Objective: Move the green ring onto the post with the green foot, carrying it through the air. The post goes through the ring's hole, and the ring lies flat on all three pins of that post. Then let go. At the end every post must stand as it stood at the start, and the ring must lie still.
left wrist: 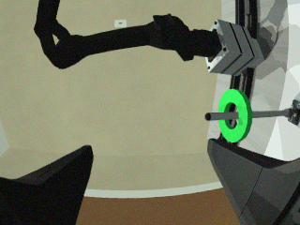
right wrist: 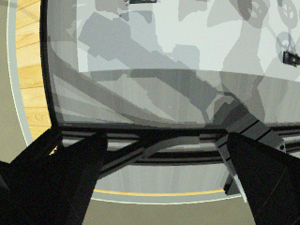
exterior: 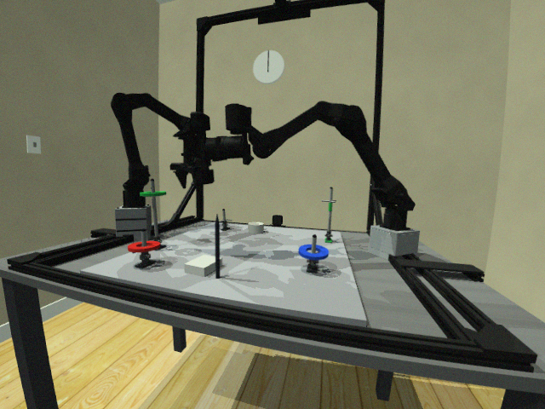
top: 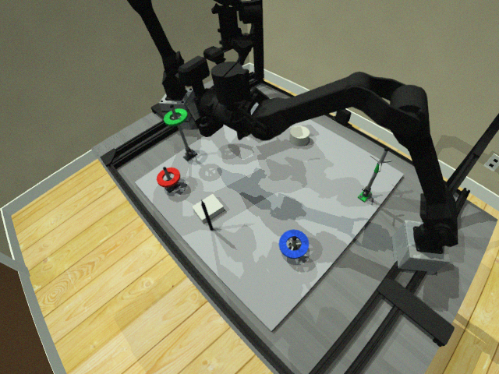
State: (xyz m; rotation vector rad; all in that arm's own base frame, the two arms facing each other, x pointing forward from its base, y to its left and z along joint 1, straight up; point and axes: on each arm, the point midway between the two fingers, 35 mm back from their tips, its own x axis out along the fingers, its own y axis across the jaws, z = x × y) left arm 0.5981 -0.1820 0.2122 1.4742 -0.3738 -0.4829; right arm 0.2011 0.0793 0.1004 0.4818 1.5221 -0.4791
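My left gripper is now 120 mm above the green ring and 110 mm to the left of it. Also, from my left hand: thin black rod 190 mm below, 150 mm to the left, 140 mm ahead; short post 300 mm behind, 230 mm below; white block 280 mm below, 100 mm to the left, 100 mm ahead.
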